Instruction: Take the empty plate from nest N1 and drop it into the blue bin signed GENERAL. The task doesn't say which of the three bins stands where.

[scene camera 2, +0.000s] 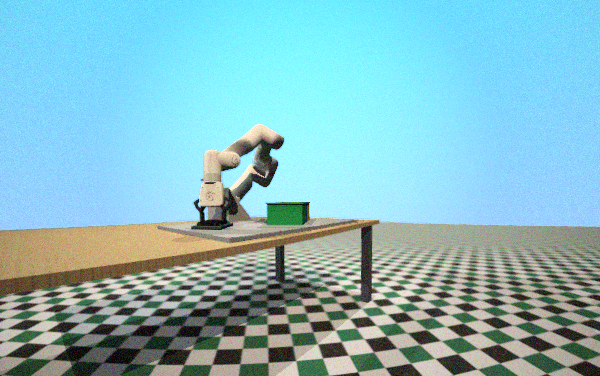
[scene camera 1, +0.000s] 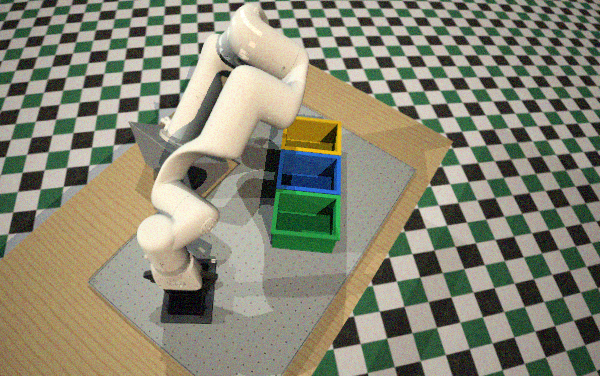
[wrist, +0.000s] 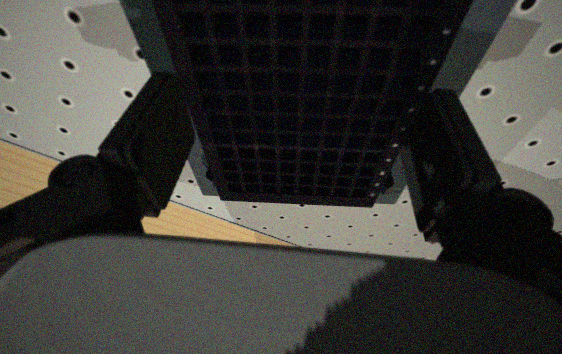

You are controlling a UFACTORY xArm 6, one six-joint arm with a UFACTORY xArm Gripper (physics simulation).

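Places are measured from the arm's base along level axes (x ahead, y left, z up), in metres.
Where they show: gripper, between the fingertips: [scene camera 2: 212, 221] [scene camera 1: 187, 288] [wrist: 297, 114]; arm's base, origin of its link: [scene camera 1: 180, 142].
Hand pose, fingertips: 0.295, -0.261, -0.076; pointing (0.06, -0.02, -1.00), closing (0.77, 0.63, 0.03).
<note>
Each offset is from my fingertips to the centre of the thing, as dx, dy, dz. "*": to the spot under its first point. Level surfaces: height alone.
The plate {+0.000, +0.002, -0.004} [scene camera 1: 185, 304] [wrist: 300, 130] is black with a grid of wells and sits in the dark grey nest {+0.001, +0.002, -0.013} [scene camera 1: 187, 319] [scene camera 2: 212, 226] [wrist: 145, 35] at the front left of the grey board. No N1 label is readable. My gripper [scene camera 1: 184, 288] [scene camera 2: 215, 217] [wrist: 297, 114] is open and low over the nest. In the wrist view one finger stands on each side of the plate, with nothing gripped. In scene camera 1 my gripper body hides the plate's rear part. The blue bin {+0.037, +0.427, +0.027} [scene camera 1: 310, 161] stands in the middle of the row of three; no GENERAL sign is readable.
The yellow bin {* -0.067, +0.579, +0.029} [scene camera 1: 311, 131] stands behind the blue one, and the green bin [scene camera 1: 304, 242] [scene camera 2: 285, 214] in front of it, all on the perforated board {dz -0.023} [scene camera 1: 300, 305]. A grey slanted panel [scene camera 1: 150, 145] stands by the arm's base. The wooden table {dz -0.036} [scene camera 1: 45, 280] surrounds the board.
</note>
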